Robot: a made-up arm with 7 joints.
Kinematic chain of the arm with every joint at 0, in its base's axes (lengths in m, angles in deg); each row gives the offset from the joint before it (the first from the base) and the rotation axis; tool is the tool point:
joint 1: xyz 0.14 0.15 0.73 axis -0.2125 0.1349 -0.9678
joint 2: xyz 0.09 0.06 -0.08 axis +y
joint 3: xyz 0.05 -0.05 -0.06 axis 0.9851 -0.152 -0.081
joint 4: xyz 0 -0.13 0.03 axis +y
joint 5: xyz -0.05 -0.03 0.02 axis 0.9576 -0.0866 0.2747
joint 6: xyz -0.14 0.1 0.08 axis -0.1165 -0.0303 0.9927
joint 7: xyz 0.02 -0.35 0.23 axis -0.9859 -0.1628 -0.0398
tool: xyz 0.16 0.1 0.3
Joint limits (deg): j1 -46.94..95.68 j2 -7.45..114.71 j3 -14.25..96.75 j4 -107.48..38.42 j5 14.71..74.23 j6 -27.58..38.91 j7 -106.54..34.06
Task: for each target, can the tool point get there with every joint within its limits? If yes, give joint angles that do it. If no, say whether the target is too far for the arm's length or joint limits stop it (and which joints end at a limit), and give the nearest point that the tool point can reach.
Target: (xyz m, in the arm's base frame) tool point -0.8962 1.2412 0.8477
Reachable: no: too far | nearest point -0.4821 0.7815 0.7664 | short by 0.624 m
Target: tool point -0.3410 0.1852 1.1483
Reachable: yes | joints 82.86 90.59 23.06 -73.39 48.86 -0.96 21.37
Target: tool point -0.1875 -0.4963 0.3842
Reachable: yes | joints -24.15 94.18 42.49 -34.85 56.49 -15.62 -95.16
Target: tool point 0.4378 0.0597 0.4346
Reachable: no: joint limits stop it (at a limit: joint 1, joint 2, joint 5, joint 7) | nearest point 0.6128 -0.0206 0.3023 | short by 0.234 m
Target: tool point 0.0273 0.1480 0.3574
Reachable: no: joint limits stop it (at a limit: joint 1, joint 2, joint 4, joint 5, joint 7) | nearest point -0.1022 0.0621 0.2205 | short by 0.207 m
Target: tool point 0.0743 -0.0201 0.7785
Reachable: no: joint limits stop it (at a limit: joint 1, joint 3, joint 5, joint 7) | nearest point -0.0269 -0.1975 0.8615 | short by 0.220 m
